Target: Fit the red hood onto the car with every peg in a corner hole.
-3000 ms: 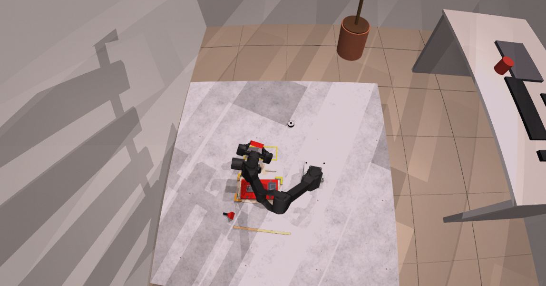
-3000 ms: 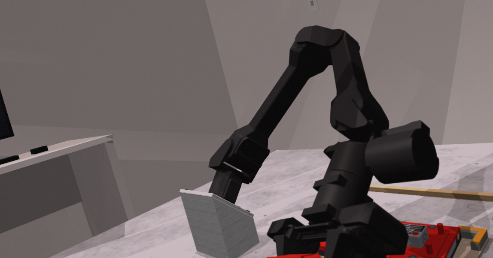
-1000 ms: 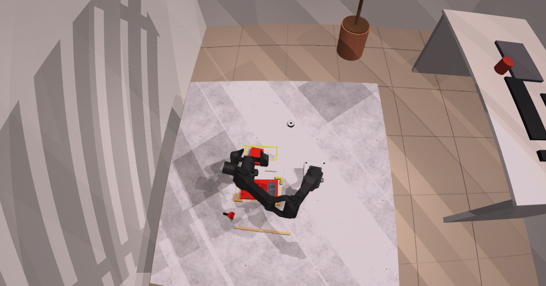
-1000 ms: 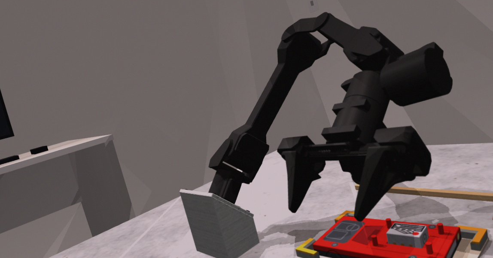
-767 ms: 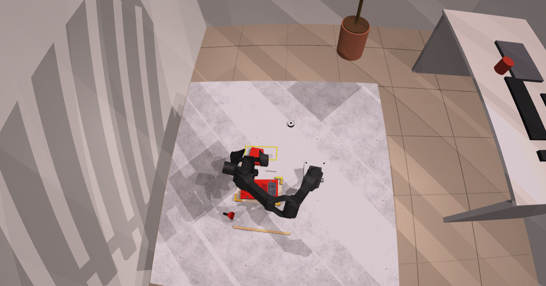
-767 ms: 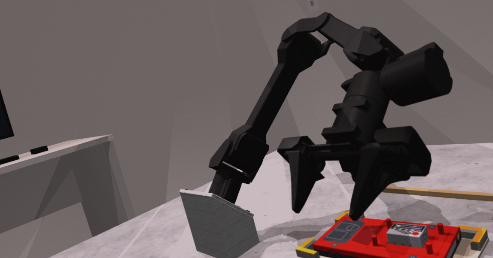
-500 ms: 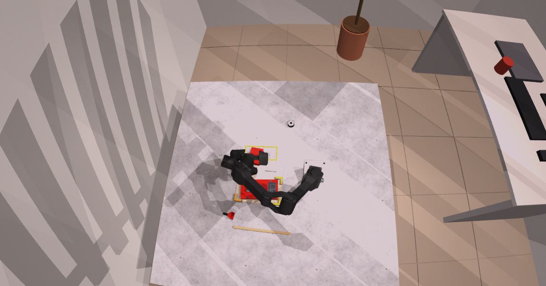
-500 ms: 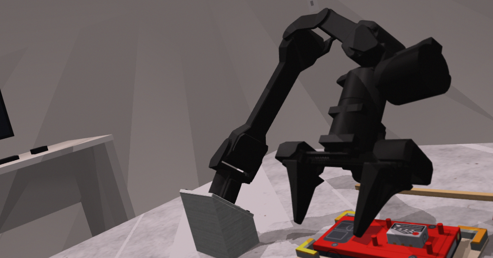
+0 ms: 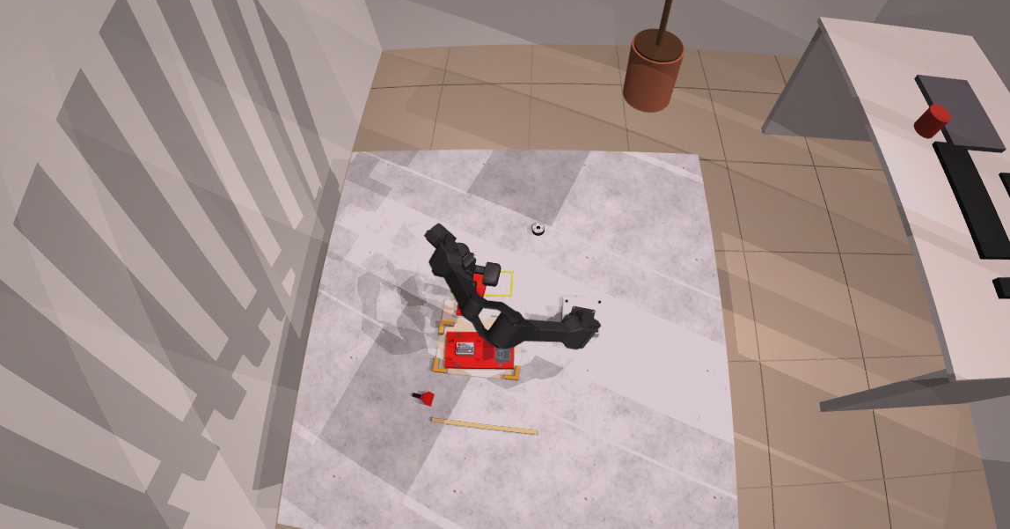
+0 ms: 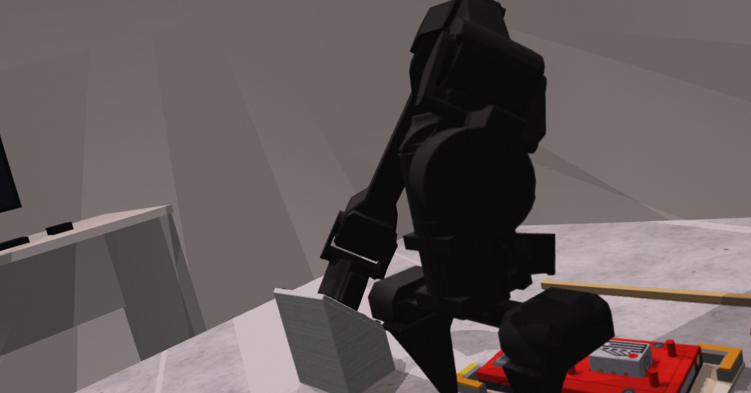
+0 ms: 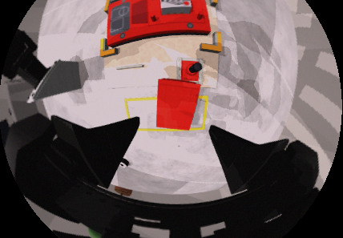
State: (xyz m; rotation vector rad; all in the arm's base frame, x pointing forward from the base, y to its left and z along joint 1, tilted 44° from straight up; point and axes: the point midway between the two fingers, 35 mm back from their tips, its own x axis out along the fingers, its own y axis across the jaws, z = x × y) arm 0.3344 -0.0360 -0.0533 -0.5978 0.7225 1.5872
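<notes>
Now: the red hood 6 cm below my gripper tip. Round my gripper tip: grey engine block 20 cm to the left, 6 cm below, 2 cm behind; then wooden strip 40 cm to the left, 11 cm behind, 8 cm below.
</notes>
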